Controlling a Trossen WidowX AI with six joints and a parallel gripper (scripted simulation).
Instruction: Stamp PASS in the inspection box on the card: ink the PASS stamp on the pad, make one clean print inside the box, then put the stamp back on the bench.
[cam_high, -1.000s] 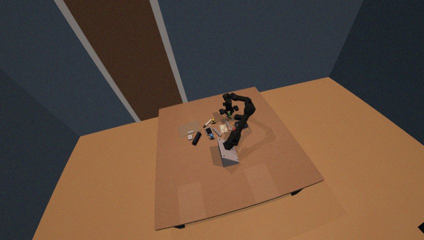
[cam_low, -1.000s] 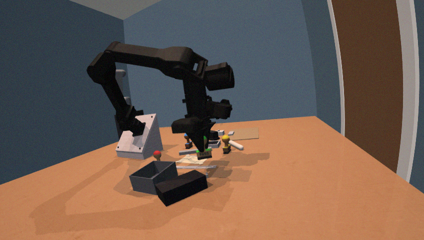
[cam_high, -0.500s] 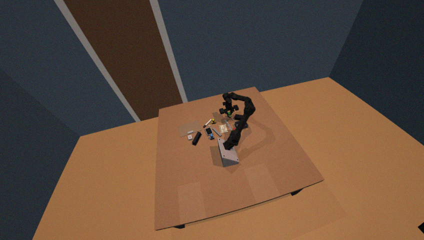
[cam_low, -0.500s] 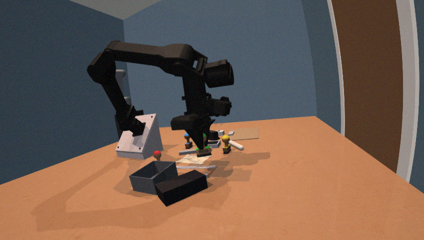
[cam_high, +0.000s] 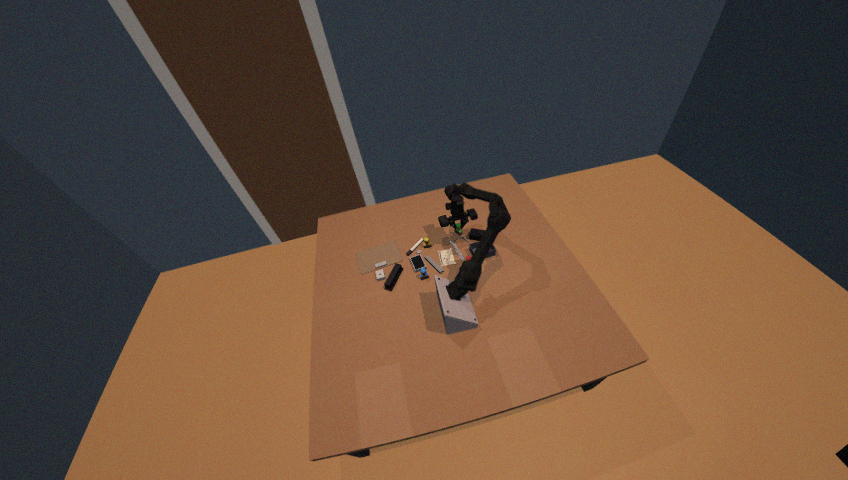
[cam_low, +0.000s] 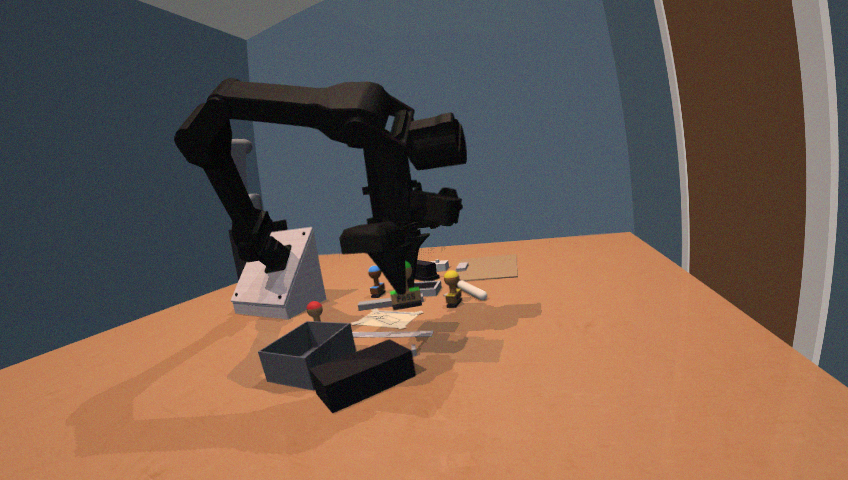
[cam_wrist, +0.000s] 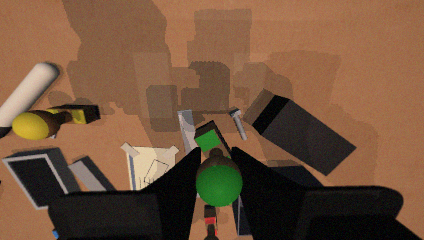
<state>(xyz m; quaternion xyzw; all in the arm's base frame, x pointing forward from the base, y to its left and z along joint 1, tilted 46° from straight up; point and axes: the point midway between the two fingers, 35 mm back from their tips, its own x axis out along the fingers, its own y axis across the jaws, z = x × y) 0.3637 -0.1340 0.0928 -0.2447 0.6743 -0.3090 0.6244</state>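
My gripper tip is 25 cm to the right of the dark ink pad, 8 cm above it and 7 cm past it. The rest, counted from my gripper tip: black block: 11 cm to the right, 6 cm below, 2 cm behind; then grey ruler: 8 cm below, 6 cm behind, 3 cm to the left; then green-knobbed PASS stamp: right at my gripper tip.
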